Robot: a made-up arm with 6 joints.
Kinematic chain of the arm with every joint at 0, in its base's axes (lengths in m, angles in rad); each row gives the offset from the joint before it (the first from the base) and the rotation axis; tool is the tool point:
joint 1: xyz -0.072 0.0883 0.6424 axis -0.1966 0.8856 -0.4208
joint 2: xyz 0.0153 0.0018 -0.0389 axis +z
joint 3: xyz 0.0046 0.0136 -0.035 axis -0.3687 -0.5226 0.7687
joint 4: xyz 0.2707 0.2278 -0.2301 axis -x
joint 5: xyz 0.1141 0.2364 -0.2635 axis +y
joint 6: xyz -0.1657 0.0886 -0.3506 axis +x
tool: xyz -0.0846 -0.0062 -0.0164
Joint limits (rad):
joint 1: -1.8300..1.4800
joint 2: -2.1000..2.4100
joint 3: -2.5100..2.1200
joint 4: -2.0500..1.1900
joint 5: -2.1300..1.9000
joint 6: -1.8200..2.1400
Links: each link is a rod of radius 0.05 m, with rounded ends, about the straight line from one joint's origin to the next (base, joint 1, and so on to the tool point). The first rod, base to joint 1, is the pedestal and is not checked.
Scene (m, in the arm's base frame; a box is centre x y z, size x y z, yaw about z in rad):
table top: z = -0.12
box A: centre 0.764 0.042 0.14 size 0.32 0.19 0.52 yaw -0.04
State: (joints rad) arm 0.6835 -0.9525 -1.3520 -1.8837 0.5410 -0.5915
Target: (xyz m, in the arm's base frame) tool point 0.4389 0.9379 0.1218
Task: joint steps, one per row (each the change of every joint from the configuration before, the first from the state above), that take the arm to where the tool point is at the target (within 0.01 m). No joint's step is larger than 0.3 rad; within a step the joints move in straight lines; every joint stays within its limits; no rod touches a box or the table.
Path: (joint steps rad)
1: -0.2889 -0.1079 0.1827 -0.0333 -0.0067 0.1034
2: -0.2889 -0.1079 0.1827 -0.0332 -0.0066 0.1034
3: -0.2889 -0.1080 0.1827 -0.0333 -0.0067 0.1034
4: -0.2889 -0.1079 0.1827 -0.0332 -0.0067 0.1034
5: -0.2889 -0.1079 0.1827 -0.0333 -0.0067 0.1033
6: 0.1588 0.2743 -0.0464 0.1876 -0.1387 -0.0714
7: 0.1588 0.2744 -0.0464 0.1877 -0.1388 -0.0715
8: 0.1588 0.2744 -0.0464 0.1876 -0.1387 -0.0715
9: 0.1588 0.2743 -0.0464 0.1877 -0.1388 -0.0715
10: 0.1588 0.2744 -0.0464 0.1876 -0.1388 -0.0714
11: 0.1588 0.2743 -0.0464 0.1877 -0.1387 -0.0715

